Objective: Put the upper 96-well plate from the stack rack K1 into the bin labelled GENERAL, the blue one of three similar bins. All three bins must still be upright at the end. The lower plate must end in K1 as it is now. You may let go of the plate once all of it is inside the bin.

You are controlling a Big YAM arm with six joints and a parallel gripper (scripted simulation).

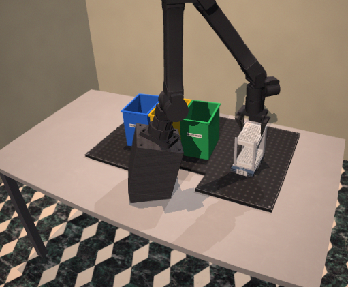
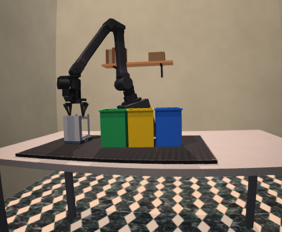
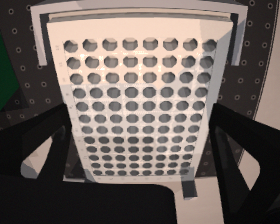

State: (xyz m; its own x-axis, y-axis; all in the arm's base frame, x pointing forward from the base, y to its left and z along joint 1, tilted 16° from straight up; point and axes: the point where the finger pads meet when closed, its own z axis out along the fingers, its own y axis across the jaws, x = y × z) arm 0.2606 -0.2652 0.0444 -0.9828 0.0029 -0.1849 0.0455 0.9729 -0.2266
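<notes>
My hand is 500 mm to the right of the blue bin and 60 mm above it. From my hand the other things lie so: yellow bin 360 mm to the left, 60 mm below, 20 mm ahead; then green bin 230 mm to the left, 60 mm below, 30 mm ahead.
</notes>
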